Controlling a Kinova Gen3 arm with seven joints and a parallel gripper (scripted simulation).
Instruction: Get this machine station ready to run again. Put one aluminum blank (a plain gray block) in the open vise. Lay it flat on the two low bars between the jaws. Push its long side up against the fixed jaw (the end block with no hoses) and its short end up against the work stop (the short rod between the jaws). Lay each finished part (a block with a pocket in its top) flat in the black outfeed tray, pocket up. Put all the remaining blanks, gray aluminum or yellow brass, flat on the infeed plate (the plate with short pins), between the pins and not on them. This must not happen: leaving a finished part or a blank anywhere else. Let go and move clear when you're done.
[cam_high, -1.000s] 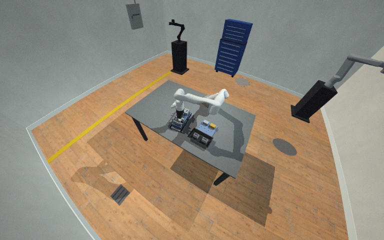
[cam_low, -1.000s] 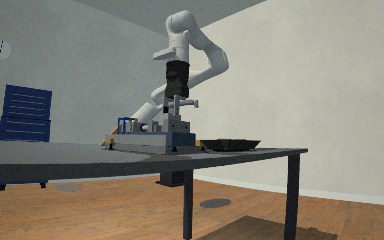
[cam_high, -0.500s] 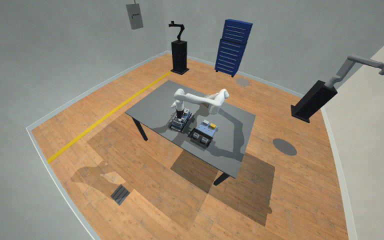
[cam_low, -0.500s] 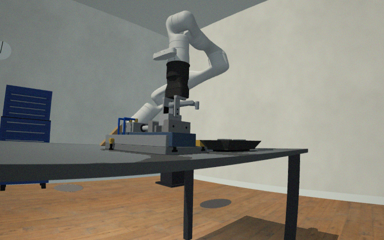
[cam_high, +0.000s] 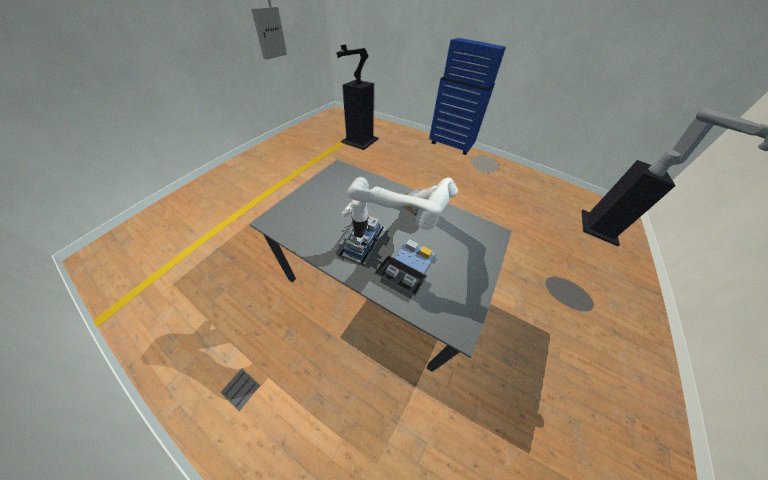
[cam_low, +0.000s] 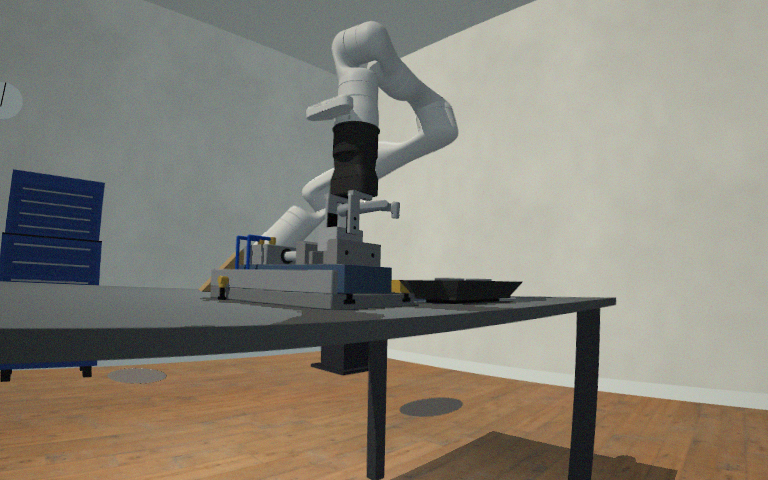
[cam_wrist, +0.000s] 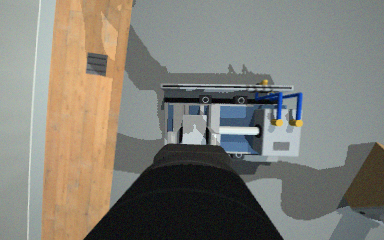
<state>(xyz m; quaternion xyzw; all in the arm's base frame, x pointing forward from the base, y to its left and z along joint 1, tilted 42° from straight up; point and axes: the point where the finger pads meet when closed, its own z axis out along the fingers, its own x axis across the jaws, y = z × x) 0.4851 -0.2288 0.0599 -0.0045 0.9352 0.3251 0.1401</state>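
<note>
The gray blank is 30 mm below my hand. Also, from my hand: yellow brass blank (180 mm behind, 350 mm to the left, 100 mm below).
</note>
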